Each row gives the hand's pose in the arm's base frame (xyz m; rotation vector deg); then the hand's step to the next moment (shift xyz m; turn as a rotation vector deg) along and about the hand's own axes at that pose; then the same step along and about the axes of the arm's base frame.
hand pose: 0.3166 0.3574 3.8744 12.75 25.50 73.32
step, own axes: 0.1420 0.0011 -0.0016 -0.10 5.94 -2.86
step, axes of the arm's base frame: 0.0292 0.1359 -0.0289 -6.46 1.33 -0.15
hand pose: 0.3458 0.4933 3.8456 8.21 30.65 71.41
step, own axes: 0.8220 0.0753 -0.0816 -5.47 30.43 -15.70
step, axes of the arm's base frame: 0.0737 0.7719 -0.2946 -34.61 2.04 -0.17
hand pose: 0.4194 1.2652 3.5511 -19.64 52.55 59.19
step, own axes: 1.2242 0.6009 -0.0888 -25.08 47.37 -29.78
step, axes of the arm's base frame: -0.3139 0.9614 -0.9192 -59.75 -9.92 9.58
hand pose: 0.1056 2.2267 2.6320 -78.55 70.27 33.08
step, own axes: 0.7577 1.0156 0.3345 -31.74 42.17 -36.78
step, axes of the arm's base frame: -0.5496 0.2585 -1.1613 -59.49 -15.20 19.19
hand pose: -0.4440 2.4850 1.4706 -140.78 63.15 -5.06
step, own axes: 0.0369 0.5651 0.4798 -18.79 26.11 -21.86
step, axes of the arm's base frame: -0.2556 -0.1794 -0.6733 -36.03 -9.70 10.96
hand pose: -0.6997 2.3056 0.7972 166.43 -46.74 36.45
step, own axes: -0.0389 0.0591 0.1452 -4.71 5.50 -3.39
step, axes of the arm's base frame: -0.0061 -0.0556 -0.1515 -7.72 -1.88 0.90
